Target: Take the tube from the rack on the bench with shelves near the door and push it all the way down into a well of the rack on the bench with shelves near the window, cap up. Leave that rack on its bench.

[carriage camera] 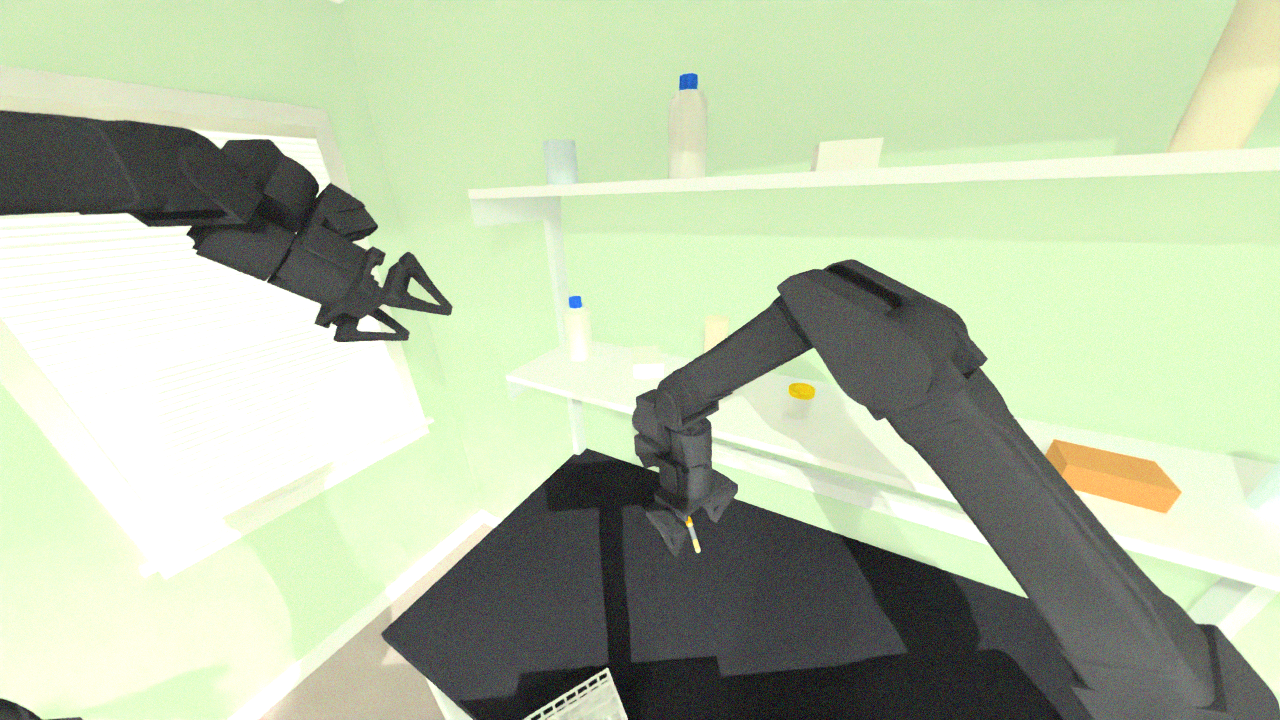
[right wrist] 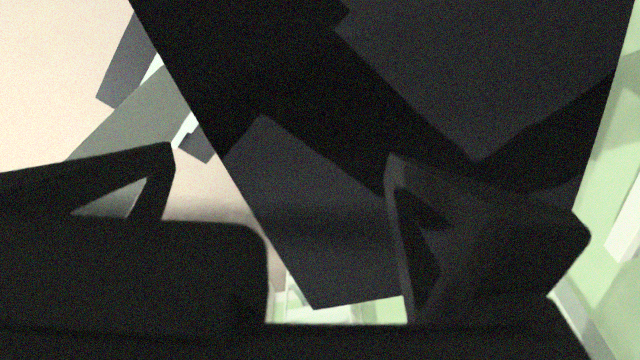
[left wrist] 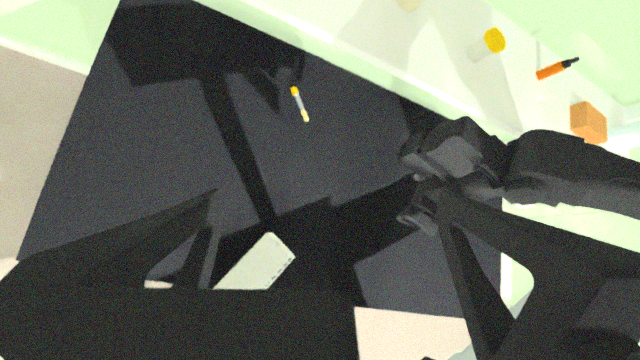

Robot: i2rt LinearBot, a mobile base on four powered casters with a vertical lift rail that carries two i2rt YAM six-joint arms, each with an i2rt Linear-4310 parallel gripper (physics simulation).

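Frame: origin at the left arm's base, x up, y right, z ahead, level; metres.
Where they show: left gripper, between the fingertips: [carriage camera: 429, 324] [left wrist: 330, 202]; right gripper, between the fingertips: [carriage camera: 694, 536] [right wrist: 280, 160] [left wrist: 406, 198].
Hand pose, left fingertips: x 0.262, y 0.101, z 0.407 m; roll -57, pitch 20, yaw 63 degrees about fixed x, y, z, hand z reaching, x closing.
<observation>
After its pixels a point has its place.
A thin tube [carriage camera: 694, 537] @[x -0.468, y 0.525, z 0.651 m] [left wrist: 300, 105] @[x -0.470, y 0.520, z 0.661 m] with an orange-yellow cap lies on its side on the black bench top [carriage camera: 760, 608] @[x -0.484, y 0.643, z 0.457 m] [left wrist: 165, 150] @[x -0.484, y 0.116, z 0.624 m], outside the rack, by the window. The pale rack [carriage camera: 586, 705] @[x -0.454, y 0.252, z 0.294 m] [left wrist: 257, 265] @[x -0.473, y 0.238, z 0.267 m] stands near the bench's front edge, partly cut off in the carriage view and partly hidden by a finger in the left wrist view. My right gripper [carriage camera: 696, 534] @[x -0.085, y 0.452, z 0.335 m] [right wrist: 280, 160] @[x -0.085, y 0.452, z 0.335 m] is open and empty, pointing down; it overlaps the tube's cap end in the carriage view, apart from it in the left wrist view. My left gripper [carriage camera: 429, 324] @[x 0.262, y 0.101, z 0.407 m] [left wrist: 330, 202] @[x 0.262, y 0.101, z 0.407 m] is open and empty, high at the left.
A lower shelf [carriage camera: 554, 382] @[x -0.027, y 0.175, z 0.782 m] behind the bench holds a blue-capped bottle [carriage camera: 578, 333] @[x 0.058, y 0.234, z 0.907 m], a yellow-lidded jar [carriage camera: 801, 391] @[x 0.033, y 0.713, z 0.561 m] [left wrist: 494, 40] @[x 0.033, y 0.705, z 0.571 m] and an orange box [carriage camera: 1109, 474] @[x 0.013, y 1.057, z 0.306 m] [left wrist: 588, 122] @[x 0.013, y 1.035, z 0.336 m]. An upper shelf [carriage camera: 760, 182] @[x 0.419, y 0.570, z 0.510 m] hangs above. The window [carriage camera: 179, 358] @[x 0.004, y -0.970, z 1.021 m] is at the left.
</observation>
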